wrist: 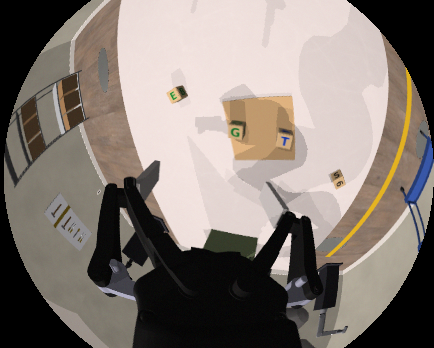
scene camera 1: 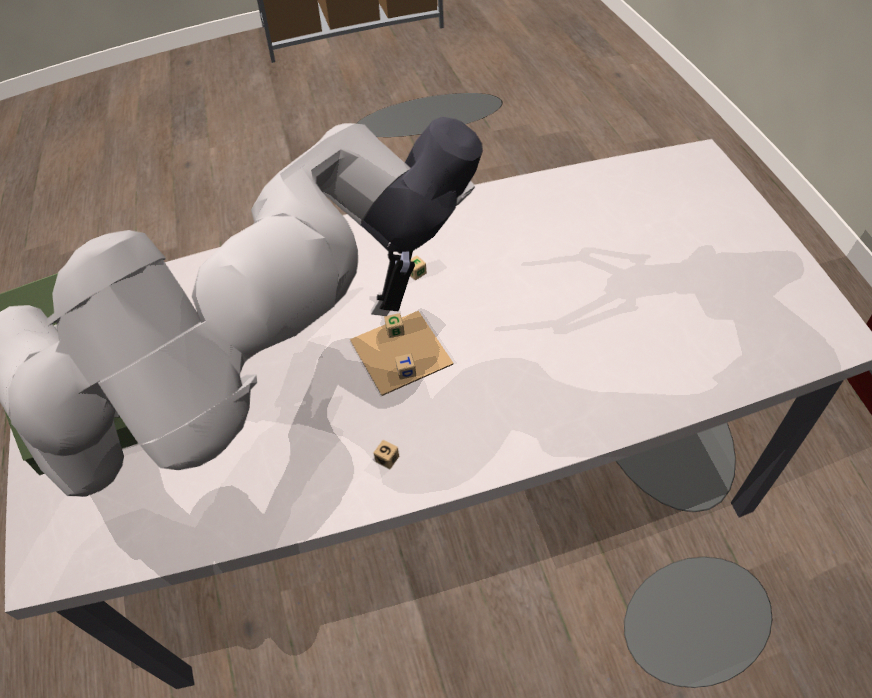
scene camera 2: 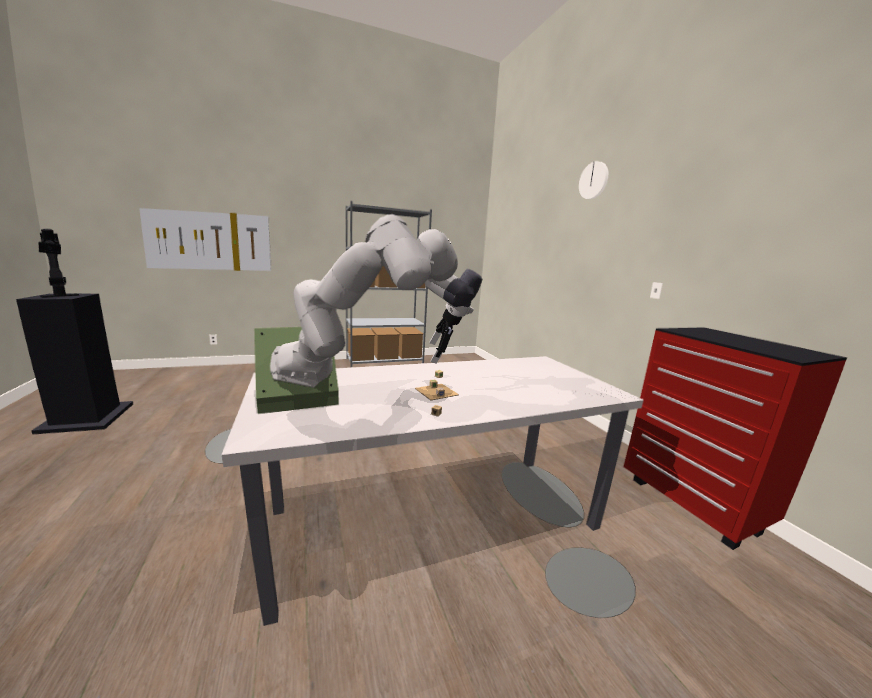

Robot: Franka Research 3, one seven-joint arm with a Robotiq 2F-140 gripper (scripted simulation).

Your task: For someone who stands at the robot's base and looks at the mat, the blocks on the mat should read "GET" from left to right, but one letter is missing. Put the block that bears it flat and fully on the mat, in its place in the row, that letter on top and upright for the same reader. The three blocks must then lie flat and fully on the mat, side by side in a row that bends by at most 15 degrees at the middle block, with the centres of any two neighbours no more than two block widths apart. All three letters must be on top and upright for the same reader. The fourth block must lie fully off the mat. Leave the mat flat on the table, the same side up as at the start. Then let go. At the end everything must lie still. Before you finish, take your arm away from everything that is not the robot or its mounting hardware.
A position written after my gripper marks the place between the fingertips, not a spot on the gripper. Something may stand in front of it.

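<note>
My gripper (scene camera 1: 379,272) is visible to me, and the wrist view shows it (wrist: 212,180) as well. I can also see a tan mat (scene camera 1: 377,351), and I find that mat (wrist: 264,115) in the wrist view too.
</note>
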